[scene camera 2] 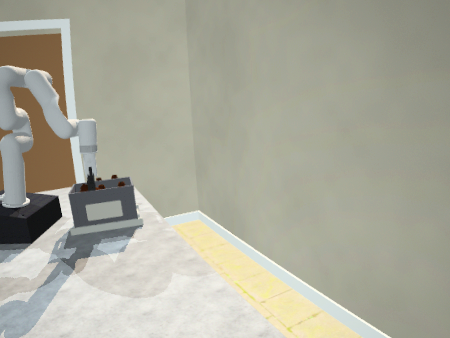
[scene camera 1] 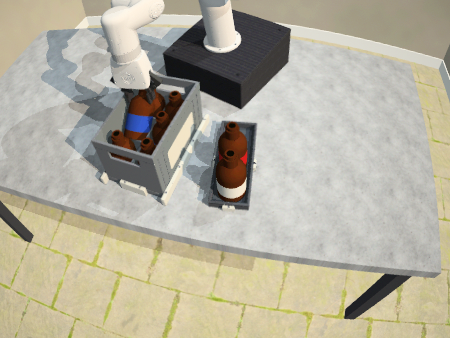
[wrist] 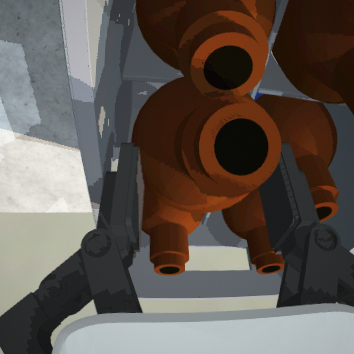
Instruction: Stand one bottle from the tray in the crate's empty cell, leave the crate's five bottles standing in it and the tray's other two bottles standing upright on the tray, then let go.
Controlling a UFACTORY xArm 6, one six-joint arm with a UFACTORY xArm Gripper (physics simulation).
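Pixels of known places: gripper, fingertip midpoint: (scene camera 1: 141,99) (wrist: 203,161); arm's base at its link origin: (scene camera 2: 16,203) (scene camera 1: 222,41).
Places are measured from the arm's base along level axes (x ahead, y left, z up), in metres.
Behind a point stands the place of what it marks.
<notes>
The grey crate (scene camera 1: 131,173) @(x 0.524, y -0.163, z -0.053 m) (scene camera 2: 76,212) @(x 0.256, y -0.207, z -0.037 m) (wrist: 200,284) @(x 0.514, y -0.177, z 0.032 m) holds brown bottles, with one neck (scene camera 1: 117,137) @(x 0.476, y -0.196, z 0.030 m) in its near left cell. The blue-labelled bottle (scene camera 1: 139,122) @(x 0.399, y -0.164, z 0.004 m) (wrist: 175,150) @(x 0.320, y -0.184, z 0.040 m) is inside the crate, middle of the left row, leaning and standing higher than the near bottles; its base is hidden. My gripper (scene camera 1: 141,98) @(x 0.338, y -0.172, z 0.031 m) (scene camera 2: 91,187) @(x 0.338, y -0.172, z 0.031 m) (wrist: 203,161) @(x 0.338, y -0.172, z 0.031 m) is shut on this bottle, with a finger on either side of its shoulder. Another large bottle (wrist: 202,25) @(x 0.278, y -0.170, z 0.023 m) is close behind it. The red-labelled bottle (scene camera 1: 233,141) @(x 0.432, y 0.089, z -0.008 m) and the white-labelled bottle (scene camera 1: 231,175) @(x 0.526, y 0.095, z -0.016 m) stand upright on the tray (scene camera 1: 254,142) @(x 0.348, y 0.135, z -0.105 m).
The black robot base block (scene camera 1: 205,70) @(x 0.138, y -0.034, z -0.026 m) (scene camera 2: 42,217) @(x 0.109, y -0.087, z -0.064 m) is behind the crate and tray. Pale guide strips (scene camera 1: 172,187) @(x 0.516, y -0.062, z -0.112 m) (scene camera 2: 107,227) @(x 0.369, y -0.243, z -0.118 m) lie along the crate's foot. The crate's high walls are close around my fingers. The table's near edge (scene camera 1: 200,246) @(x 0.648, y 0.029, z -0.168 m) lies beyond the crate and tray.
</notes>
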